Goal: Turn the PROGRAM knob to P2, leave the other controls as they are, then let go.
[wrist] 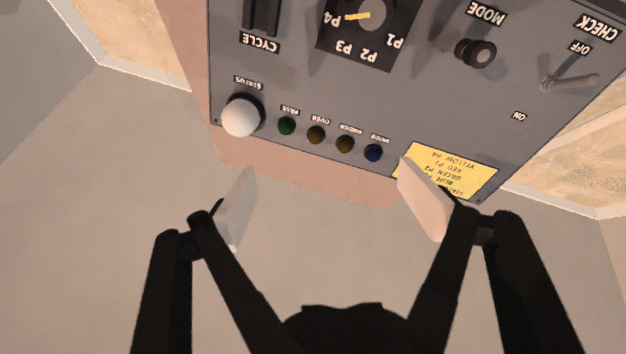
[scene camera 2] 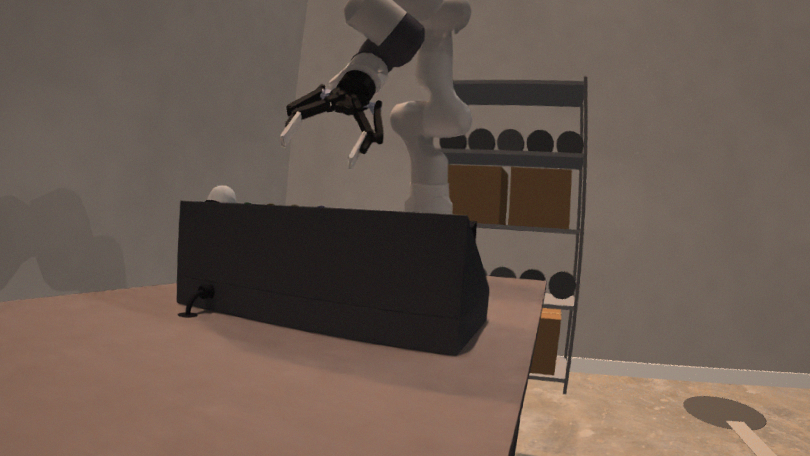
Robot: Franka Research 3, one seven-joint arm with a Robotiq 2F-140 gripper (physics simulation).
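The PROGRAM knob (wrist: 374,16) is at the top of the wrist view, partly cut off by the frame edge. It is dark with a grey face, and its yellow pointer is directed at the P4 label. P3, P2 and P1 are printed around it. It sits on the grey panel (wrist: 450,115) of the black control box (scene camera 2: 323,260), whose back faces scene camera 2, hiding the knob there. My gripper (scene camera 2: 317,152) (wrist: 326,176) is open and empty. It hangs above the box, apart from it; in the wrist view the knob appears beyond the fingertips.
Also on the panel are the CYCLE slot (wrist: 261,17), MODE knob (wrist: 480,54), CHECK toggle (wrist: 572,81), white STATUS dome (scene camera 2: 222,193) (wrist: 241,117), small lamps and a yellow label (wrist: 472,170). The box stands on a table (scene camera 2: 226,396). A shelf unit (scene camera 2: 521,93) stands behind.
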